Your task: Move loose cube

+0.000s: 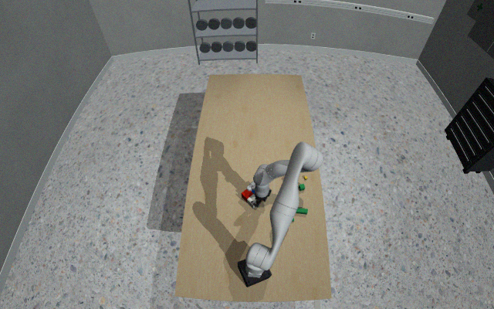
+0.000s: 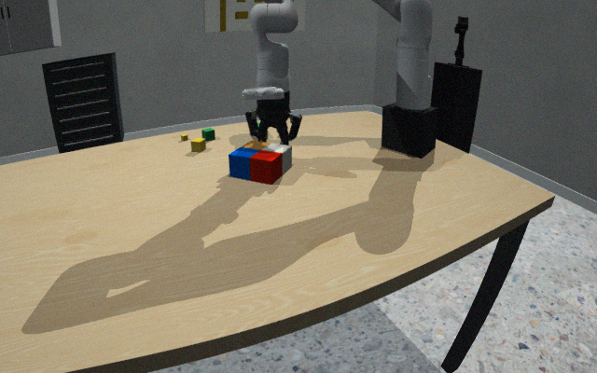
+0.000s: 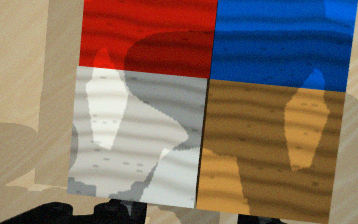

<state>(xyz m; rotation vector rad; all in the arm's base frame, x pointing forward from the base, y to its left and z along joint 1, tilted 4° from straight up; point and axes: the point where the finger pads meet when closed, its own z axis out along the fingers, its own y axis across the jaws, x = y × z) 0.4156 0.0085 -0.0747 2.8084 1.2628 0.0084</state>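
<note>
Right now the white cube is 5 cm to the left of my hand and 1 cm below it. The rest, counted from my hand: blue cube: 8 cm ahead, 5 cm to the left, 1 cm below; long green block: 2 cm behind, 23 cm to the right, 2 cm below; red cube: 4 cm ahead, 8 cm to the left, 1 cm below.
</note>
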